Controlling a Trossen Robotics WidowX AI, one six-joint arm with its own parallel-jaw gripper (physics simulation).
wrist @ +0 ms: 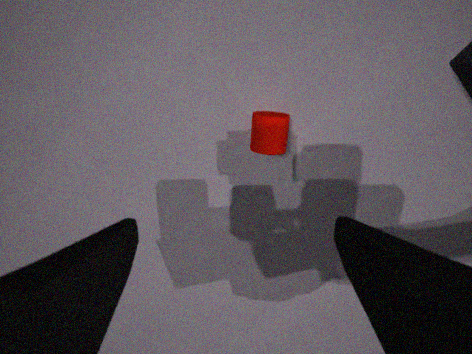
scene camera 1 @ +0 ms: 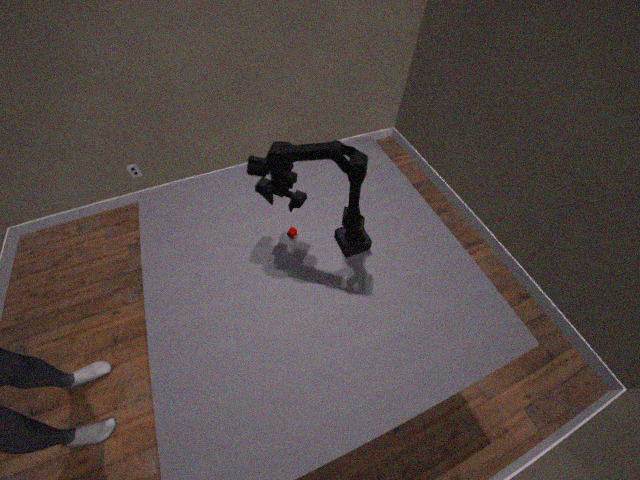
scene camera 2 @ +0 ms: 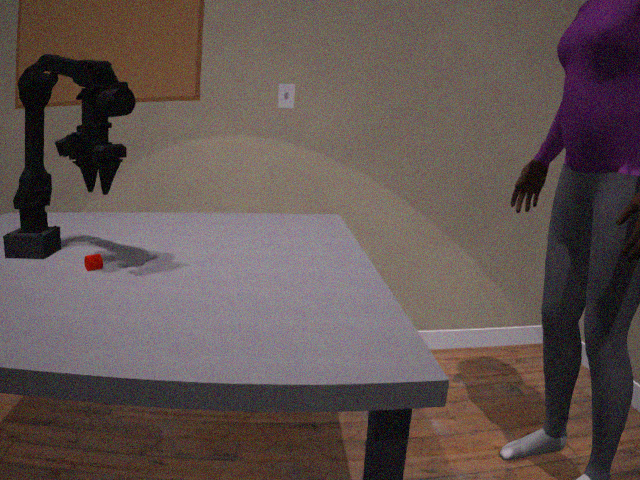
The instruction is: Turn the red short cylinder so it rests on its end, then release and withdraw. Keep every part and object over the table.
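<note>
The red short cylinder [scene camera 1: 292,232] [scene camera 2: 93,262] [wrist: 270,133] lies on its side on the grey table [scene camera 1: 232,361] [scene camera 2: 232,320]. In the wrist view its curved side faces the camera and its long axis runs nearly up and down the image. My gripper [scene camera 1: 281,205] [scene camera 2: 98,193] [wrist: 237,228] is open and empty, fingers pointing down, high above the table and clear of the cylinder. In the wrist view the cylinder shows beyond the fingertips, above their line and a little right of midway between them.
The arm's base [scene camera 1: 353,240] [scene camera 2: 32,242] stands on the table near the cylinder. Shadows of the arm fall beside the cylinder. A person [scene camera 2: 584,248] stands on the floor past the table's edge. Walls rise behind the table.
</note>
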